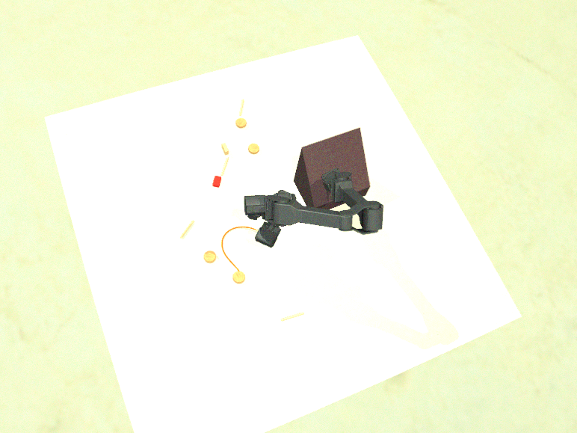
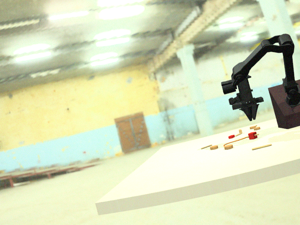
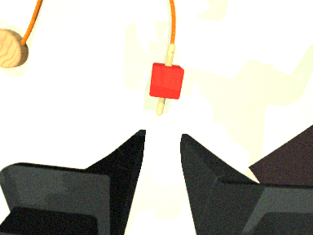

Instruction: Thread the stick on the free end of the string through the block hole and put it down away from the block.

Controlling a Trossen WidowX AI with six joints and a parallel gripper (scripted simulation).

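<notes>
Now: the red block 7 cm below my gripper tip, 2 cm to the right of it and 1 cm ahead of it. The rest, counted from my gripper tip: thin wooden stick: 8 cm below, 3 cm to the right, 2 cm ahead; small pale block: 38 cm to the right, 8 cm below, 2 cm behind; round wooden button: 16 cm ahead, 8 cm below, 7 cm to the left.
</notes>
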